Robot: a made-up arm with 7 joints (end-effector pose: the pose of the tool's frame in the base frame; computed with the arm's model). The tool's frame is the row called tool.
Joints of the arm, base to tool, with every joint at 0 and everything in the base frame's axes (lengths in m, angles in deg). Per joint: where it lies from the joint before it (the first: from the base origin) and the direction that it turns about. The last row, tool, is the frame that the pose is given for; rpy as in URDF.
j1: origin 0 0 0.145 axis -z
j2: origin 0 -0.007 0.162 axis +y
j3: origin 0 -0.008 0.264 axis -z
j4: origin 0 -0.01 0.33 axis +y
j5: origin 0 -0.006 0.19 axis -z
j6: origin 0 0 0.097 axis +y
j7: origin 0 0 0.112 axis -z
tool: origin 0 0 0 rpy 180 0 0
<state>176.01 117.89 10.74 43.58 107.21 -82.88 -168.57</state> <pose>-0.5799 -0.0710 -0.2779 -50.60 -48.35 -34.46</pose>
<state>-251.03 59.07 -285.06 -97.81 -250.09 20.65 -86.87</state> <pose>0.2038 -0.4660 0.7082 40.19 -103.28 -10.88</pose>
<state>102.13 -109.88 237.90 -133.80 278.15 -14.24 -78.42</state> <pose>-0.1503 0.4026 0.3749 -102.22 96.74 -11.00</pose>
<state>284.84 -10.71 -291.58 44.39 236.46 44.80 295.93</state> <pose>0.1895 -0.0894 1.2019 40.68 -157.94 36.13</pose>
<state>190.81 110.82 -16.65 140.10 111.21 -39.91 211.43</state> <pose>-0.2173 -0.0569 0.0208 -30.59 -98.56 -52.13</pose>
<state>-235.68 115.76 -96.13 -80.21 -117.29 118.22 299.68</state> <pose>-0.5248 -0.3083 0.0922 -161.19 -45.32 22.09</pose>
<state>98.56 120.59 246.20 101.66 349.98 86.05 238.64</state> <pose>0.1618 -0.4527 0.1851 100.53 -89.79 50.05</pose>
